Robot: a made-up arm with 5 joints. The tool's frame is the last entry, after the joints.
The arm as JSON. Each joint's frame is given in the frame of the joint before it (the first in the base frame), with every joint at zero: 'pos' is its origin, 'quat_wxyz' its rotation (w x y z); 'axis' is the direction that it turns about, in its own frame. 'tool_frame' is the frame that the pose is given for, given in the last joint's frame.
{
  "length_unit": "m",
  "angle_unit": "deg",
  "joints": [
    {
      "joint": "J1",
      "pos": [
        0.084,
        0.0,
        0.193
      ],
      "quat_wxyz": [
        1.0,
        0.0,
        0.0,
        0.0
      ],
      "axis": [
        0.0,
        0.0,
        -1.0
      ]
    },
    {
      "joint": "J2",
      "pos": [
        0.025,
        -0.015,
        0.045
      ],
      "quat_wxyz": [
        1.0,
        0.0,
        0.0,
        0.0
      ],
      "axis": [
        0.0,
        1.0,
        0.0
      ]
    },
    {
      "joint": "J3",
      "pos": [
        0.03,
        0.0,
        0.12
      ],
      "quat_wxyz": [
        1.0,
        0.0,
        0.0,
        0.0
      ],
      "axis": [
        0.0,
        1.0,
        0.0
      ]
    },
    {
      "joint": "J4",
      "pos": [
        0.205,
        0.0,
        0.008
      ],
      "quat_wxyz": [
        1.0,
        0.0,
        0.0,
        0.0
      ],
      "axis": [
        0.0,
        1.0,
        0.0
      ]
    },
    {
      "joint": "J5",
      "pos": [
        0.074,
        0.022,
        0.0
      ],
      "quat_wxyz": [
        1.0,
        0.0,
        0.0,
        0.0
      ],
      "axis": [
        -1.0,
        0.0,
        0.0
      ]
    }
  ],
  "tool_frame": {
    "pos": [
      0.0,
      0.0,
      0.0
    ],
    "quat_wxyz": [
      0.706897,
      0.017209,
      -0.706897,
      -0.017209
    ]
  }
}
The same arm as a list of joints. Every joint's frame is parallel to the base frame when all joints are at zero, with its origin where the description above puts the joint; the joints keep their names.
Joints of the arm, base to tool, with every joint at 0 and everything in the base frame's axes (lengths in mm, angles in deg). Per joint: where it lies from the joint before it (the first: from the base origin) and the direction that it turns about. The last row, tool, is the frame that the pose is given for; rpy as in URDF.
J1: axis 0 0 -1 origin 84.0 0.0 193.0
J2: axis 0 1 0 origin 25.0 -15.0 45.0
J3: axis 0 1 0 origin 30.0 0.0 120.0
J4: axis 0 1 0 origin 205.0 0.0 8.0
J5: axis -1 0 0 origin 74.0 22.0 0.0
tool: origin 0.0 0.0 0.0 rpy 90.00 -87.21 -90.00

